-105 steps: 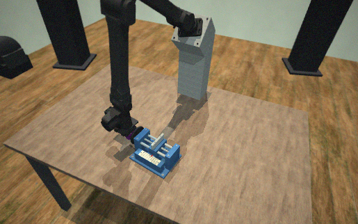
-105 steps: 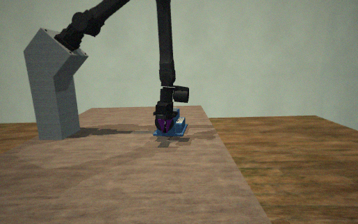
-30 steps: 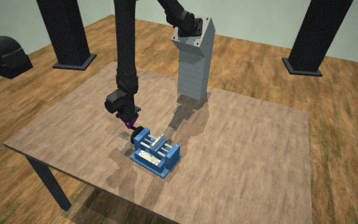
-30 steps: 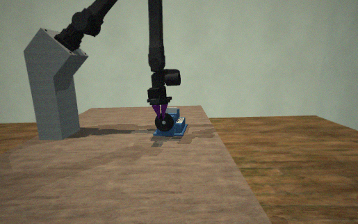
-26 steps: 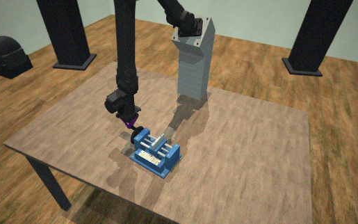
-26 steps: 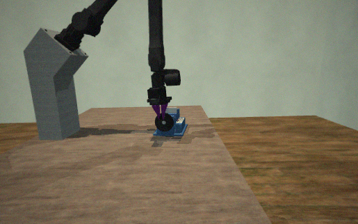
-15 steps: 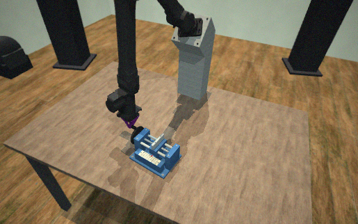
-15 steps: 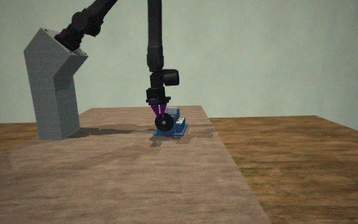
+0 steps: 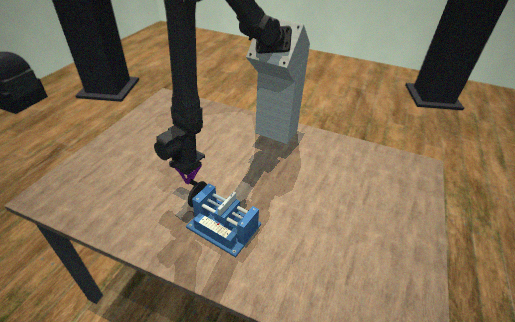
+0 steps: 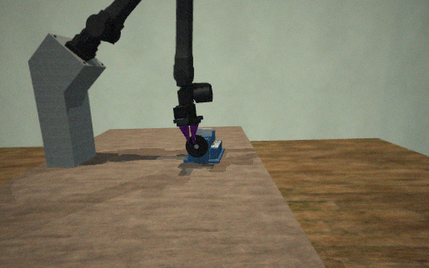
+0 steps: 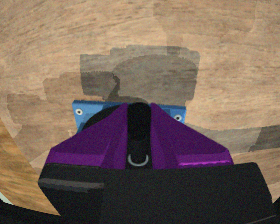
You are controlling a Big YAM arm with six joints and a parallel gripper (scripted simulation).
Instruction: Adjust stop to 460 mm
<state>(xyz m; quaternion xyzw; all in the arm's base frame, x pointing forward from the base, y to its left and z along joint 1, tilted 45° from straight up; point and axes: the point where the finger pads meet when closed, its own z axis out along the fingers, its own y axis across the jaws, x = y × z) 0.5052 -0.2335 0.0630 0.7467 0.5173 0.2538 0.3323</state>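
Right now my hand is 2 cm to the right of the black handwheel, 2 cm short of it and 1 cm above it. Also, from my hand: dark handle: 1 cm to the left, 1 cm ahead; then stop fixture: 14 cm to the left, 10 cm ahead, 2 cm below.
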